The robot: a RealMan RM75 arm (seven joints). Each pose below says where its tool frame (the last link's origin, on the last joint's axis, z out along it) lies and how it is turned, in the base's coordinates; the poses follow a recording.
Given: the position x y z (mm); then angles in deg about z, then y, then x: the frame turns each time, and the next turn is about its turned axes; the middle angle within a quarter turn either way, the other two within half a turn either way.
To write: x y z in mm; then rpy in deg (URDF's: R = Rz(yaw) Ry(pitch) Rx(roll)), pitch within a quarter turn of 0, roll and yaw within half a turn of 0. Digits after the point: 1 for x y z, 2 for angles.
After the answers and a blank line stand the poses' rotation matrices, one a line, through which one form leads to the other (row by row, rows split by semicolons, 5 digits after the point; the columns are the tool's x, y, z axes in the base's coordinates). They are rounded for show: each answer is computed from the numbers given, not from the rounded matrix.
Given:
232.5 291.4 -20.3 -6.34 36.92 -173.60
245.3 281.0 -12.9 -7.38 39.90 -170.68
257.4 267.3 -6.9 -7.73 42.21 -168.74
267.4 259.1 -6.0 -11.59 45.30 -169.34
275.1 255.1 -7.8 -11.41 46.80 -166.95
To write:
232.5 291.4 -20.3 -173.60 36.92 -6.34
245.3 281.0 -12.9 -170.68 39.90 -7.38
257.4 267.3 -6.9 -168.74 42.21 -7.73
267.4 259.1 -6.0 -169.34 45.30 -11.59
275.1 255.1 -7.8 -166.95 46.80 -11.41

0.79459 -0.17629 -0.58100; -0.08828 -0.98030 0.17671; -0.60070 -0.08912 -0.79449
0.76081 -0.22977 -0.60694; -0.09854 -0.96528 0.24191; -0.64145 -0.12424 -0.75704
0.73396 -0.26191 -0.62667; -0.09963 -0.95419 0.28211; -0.67185 -0.14463 -0.72643
0.68905 -0.32624 -0.64713; -0.14132 -0.93629 0.32155; -0.71080 -0.13011 -0.69126
0.67102 -0.35407 -0.65144; -0.13542 -0.92236 0.36182; -0.72897 -0.15457 -0.66687

